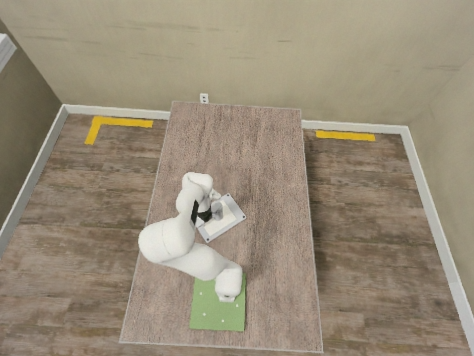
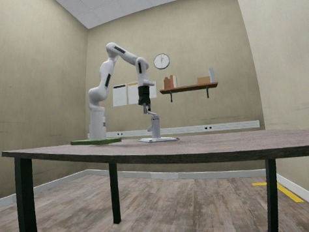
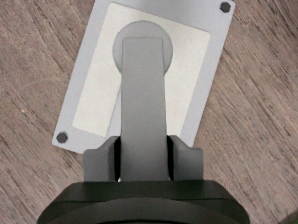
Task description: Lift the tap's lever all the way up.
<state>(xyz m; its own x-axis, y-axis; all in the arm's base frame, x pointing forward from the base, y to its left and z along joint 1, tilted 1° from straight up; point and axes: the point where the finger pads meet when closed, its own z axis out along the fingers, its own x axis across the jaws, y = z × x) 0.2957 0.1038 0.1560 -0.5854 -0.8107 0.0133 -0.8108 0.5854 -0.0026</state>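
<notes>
My gripper is now 2 cm to the left of the flat lever, 2 cm short of it and 1 cm above it. From my hand the other things lie so: grey tap (6 cm below, 4 cm ahead, 2 cm to the right).
</notes>
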